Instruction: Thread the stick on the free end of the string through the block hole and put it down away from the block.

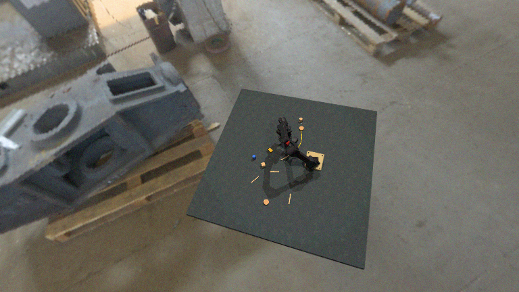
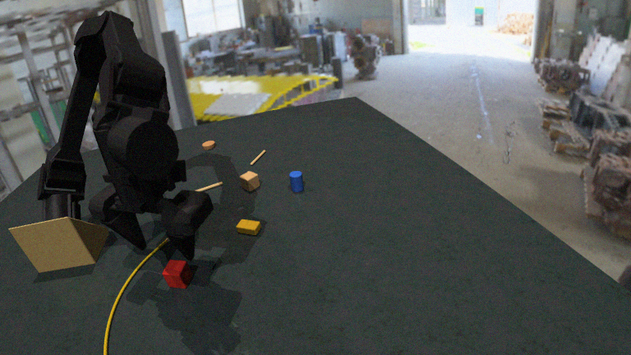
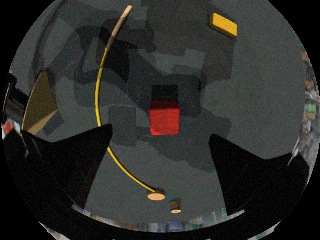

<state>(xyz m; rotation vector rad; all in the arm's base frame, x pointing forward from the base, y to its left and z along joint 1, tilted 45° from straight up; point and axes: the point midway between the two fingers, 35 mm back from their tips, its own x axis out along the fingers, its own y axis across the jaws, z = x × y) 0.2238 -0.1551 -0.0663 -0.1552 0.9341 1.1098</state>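
My gripper tip is 4 cm above the red block. The rest, counted from my gripper tip: thin wooden stick (12 cm to the left, 5 cm below); round wooden button (17 cm to the right, 11 cm behind, 5 cm below); yellow block (13 cm ahead, 8 cm to the left, 5 cm below).
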